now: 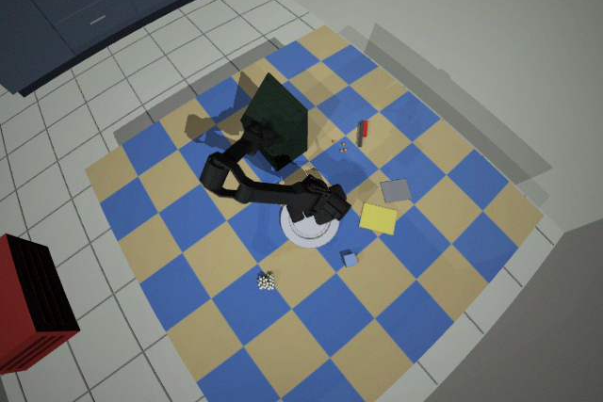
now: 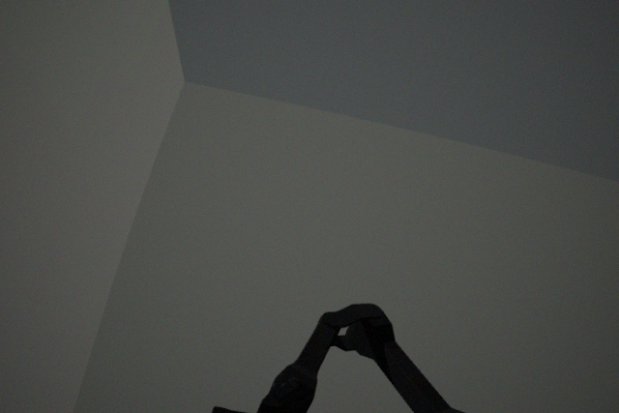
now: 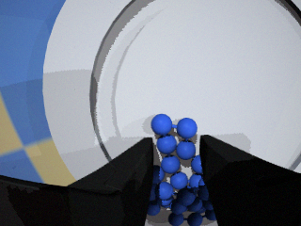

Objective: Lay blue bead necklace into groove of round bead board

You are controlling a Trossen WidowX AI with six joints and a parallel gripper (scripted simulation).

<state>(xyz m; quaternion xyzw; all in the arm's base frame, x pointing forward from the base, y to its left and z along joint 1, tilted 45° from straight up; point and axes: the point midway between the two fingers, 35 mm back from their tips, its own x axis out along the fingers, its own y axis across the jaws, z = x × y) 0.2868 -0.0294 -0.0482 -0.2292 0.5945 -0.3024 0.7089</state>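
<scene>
Now: the round white bead board 1 cm ahead of my gripper tip, 3 cm to the right of it and 1 cm below it. Round my gripper tip: small blue cube (20 cm ahead, 1 cm below); then grey square (9 cm ahead, 29 cm to the left, 1 cm below); then yellow pad (14 cm ahead, 17 cm to the left, 1 cm below).
</scene>
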